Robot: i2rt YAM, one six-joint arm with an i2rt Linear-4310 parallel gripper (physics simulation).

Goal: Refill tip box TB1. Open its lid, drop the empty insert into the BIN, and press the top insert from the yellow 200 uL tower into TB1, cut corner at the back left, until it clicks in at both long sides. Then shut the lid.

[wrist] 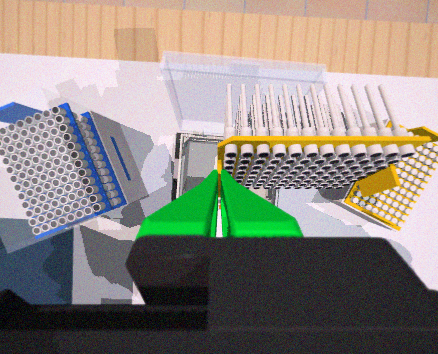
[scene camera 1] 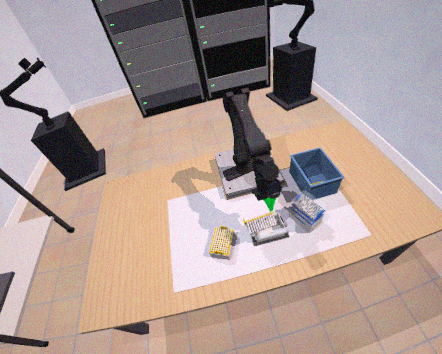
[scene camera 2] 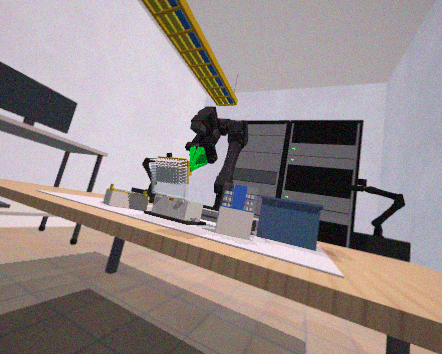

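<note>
My gripper is shut on one end of the yellow tip insert. The insert hangs above tip box TB1, apart from it in scene camera 2. It is strongly tilted, its white tips pointing toward the table's front edge. TB1's clear lid stands open on the front side. The yellow tower stands on the white mat. The blue BIN has a bit of yellow inside. The insert partly hides TB1 in the wrist view.
A blue tip tower stands between TB1 and the BIN, close beside TB1. The white mat lies on the wooden table. The arm's base plate is behind the mat.
</note>
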